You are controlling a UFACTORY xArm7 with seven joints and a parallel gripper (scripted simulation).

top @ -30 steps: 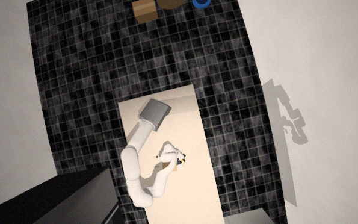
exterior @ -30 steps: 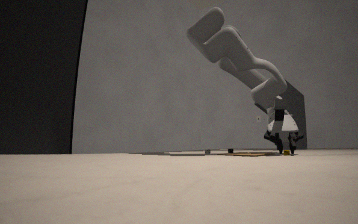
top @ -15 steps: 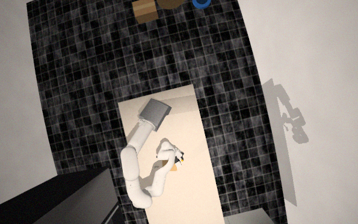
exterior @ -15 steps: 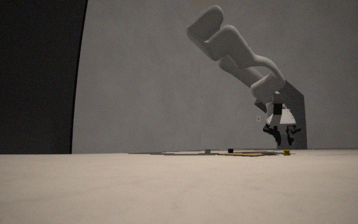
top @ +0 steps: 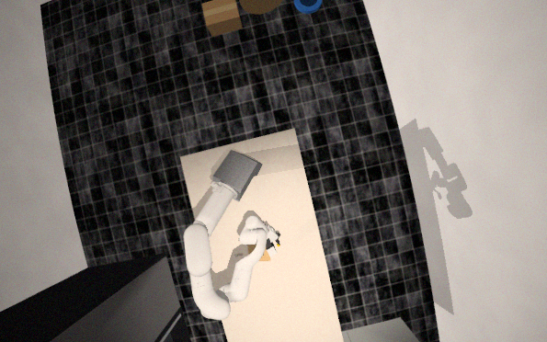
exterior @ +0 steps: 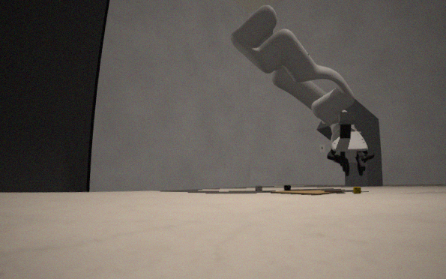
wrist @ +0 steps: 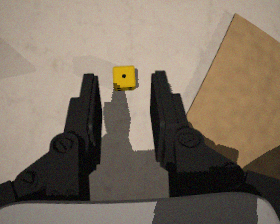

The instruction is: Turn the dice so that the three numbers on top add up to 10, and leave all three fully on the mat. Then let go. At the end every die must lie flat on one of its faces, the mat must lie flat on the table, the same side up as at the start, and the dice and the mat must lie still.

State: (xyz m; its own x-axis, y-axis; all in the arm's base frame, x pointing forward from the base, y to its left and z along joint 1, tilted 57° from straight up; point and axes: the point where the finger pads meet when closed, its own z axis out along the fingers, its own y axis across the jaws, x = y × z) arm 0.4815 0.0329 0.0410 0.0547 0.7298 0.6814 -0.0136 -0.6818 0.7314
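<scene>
Now: the yellow die 6 cm below my hand and 3 cm ahead of it. Round my hand: pale die (27 cm to the right, 6 cm below, 6 cm behind); then tan mat (13 cm to the right, 7 cm below); then black die (18 cm to the right, 13 cm behind, 6 cm below).
</scene>
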